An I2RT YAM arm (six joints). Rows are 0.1 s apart.
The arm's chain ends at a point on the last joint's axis. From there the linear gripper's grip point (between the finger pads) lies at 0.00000 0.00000 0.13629 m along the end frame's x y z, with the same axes.
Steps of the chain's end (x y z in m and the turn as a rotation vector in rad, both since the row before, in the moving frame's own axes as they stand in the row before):
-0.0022 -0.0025 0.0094 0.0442 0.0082 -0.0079
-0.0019 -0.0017 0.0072 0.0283 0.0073 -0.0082
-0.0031 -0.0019 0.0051 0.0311 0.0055 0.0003
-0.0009 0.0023 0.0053 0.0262 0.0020 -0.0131
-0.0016 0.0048 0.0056 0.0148 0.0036 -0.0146
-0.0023 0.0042 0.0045 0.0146 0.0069 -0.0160
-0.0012 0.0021 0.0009 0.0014 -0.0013 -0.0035
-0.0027 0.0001 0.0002 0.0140 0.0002 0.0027
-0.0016 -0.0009 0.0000 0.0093 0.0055 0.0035
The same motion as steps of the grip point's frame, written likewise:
-0.0011 -0.0085 0.0093 0.0442 0.0082 -0.0079
-0.0009 -0.0056 0.0071 0.0283 0.0073 -0.0082
-0.0023 -0.0061 0.0050 0.0311 0.0055 0.0003
-0.0007 -0.0013 0.0053 0.0262 0.0020 -0.0131
-0.0011 0.0028 0.0056 0.0148 0.0036 -0.0146
-0.0014 0.0022 0.0045 0.0146 0.0069 -0.0160
-0.0014 0.0019 0.0009 0.0014 -0.0013 -0.0035
-0.0027 -0.0018 0.0002 0.0140 0.0002 0.0027
-0.0008 -0.0022 0.0000 0.0093 0.0055 0.0035

